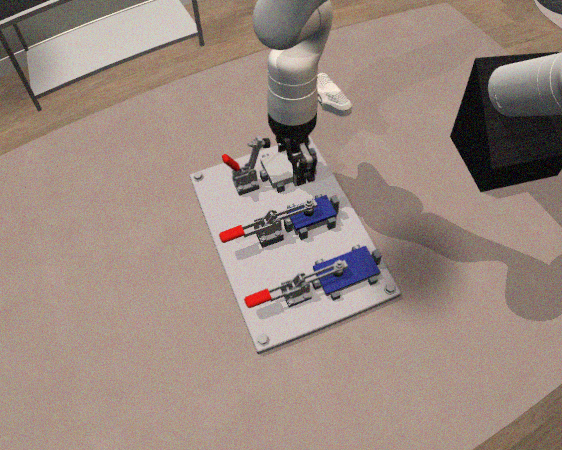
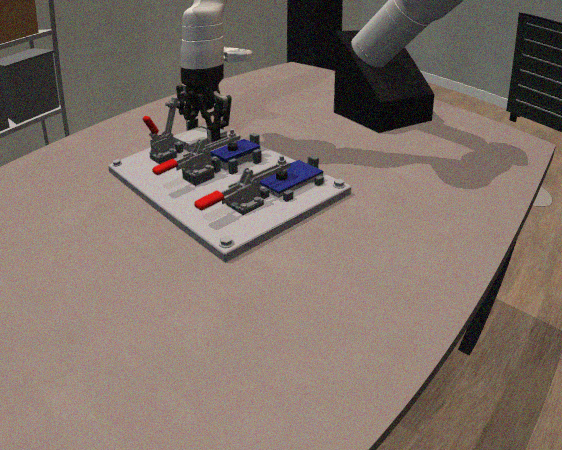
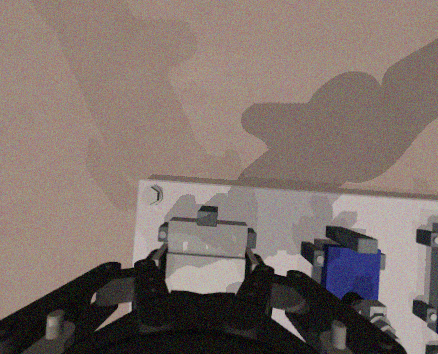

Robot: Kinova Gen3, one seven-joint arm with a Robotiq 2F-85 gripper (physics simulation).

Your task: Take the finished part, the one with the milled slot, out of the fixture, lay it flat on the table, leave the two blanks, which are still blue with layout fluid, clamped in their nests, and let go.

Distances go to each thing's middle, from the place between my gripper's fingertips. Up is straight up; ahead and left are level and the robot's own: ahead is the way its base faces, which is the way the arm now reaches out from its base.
Now: hand 5 cm short of the fixture plate (image 1: 249,268), 11 cm to the right of it and 1 cm above it. Round my hand: finished part (image 1: 279,169) (1 cm ahead, 1 cm above).
